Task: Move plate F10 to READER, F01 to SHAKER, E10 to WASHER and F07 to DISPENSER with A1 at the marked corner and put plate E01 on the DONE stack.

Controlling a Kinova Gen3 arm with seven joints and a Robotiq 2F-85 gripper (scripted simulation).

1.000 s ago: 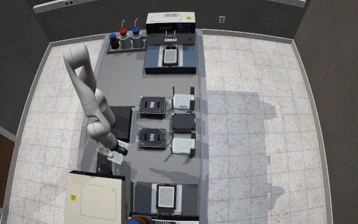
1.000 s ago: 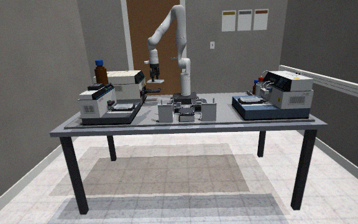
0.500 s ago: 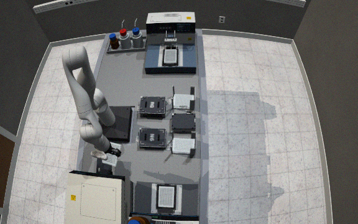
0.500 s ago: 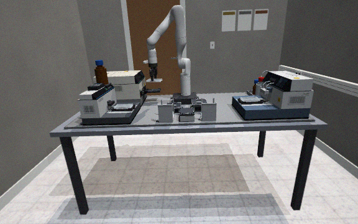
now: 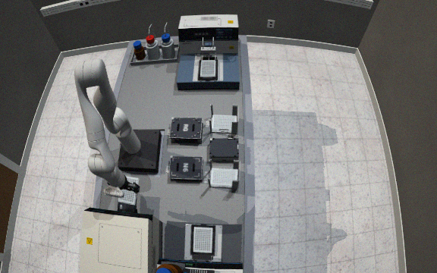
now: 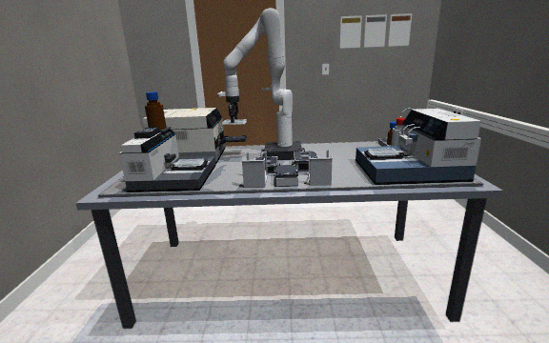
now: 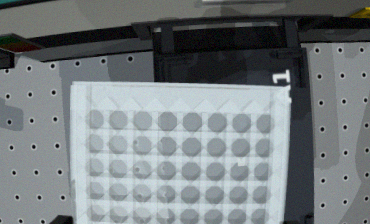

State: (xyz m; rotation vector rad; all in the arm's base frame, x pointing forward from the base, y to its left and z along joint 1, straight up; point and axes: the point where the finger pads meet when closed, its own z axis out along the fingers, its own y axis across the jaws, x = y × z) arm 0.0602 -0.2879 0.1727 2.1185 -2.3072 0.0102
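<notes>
The dark pull-out tray lies 40 mm behind my hand, 20 mm to the right of it and 120 mm below it. Round my hand: washer nest: 330 mm ahead, 760 mm to the left, 130 mm below; regrip nest: 220 mm ahead, 390 mm to the left, 160 mm below.
</notes>
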